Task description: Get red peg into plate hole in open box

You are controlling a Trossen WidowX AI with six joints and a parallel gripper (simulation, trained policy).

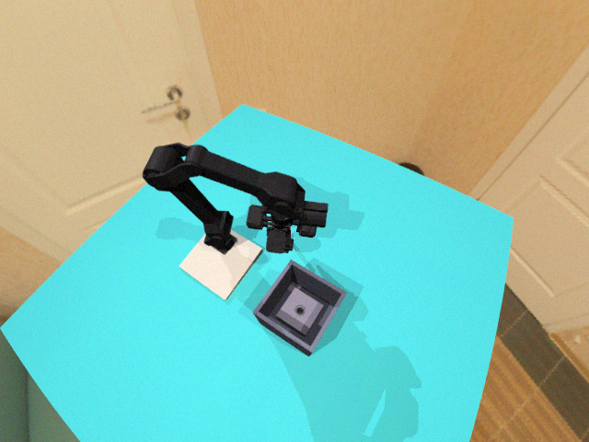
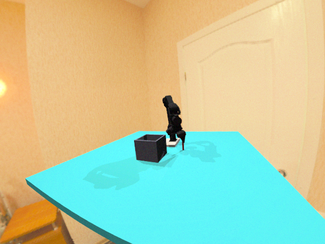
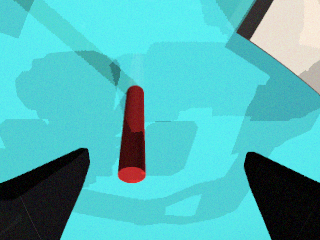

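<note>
Right now the red peg is 2 cm ahead of my gripper tip, 1 cm to the left of it and 3 cm below it. Round my gripper tip: light plate: 18 cm ahead, 17 cm to the right, 2 cm below.
</note>
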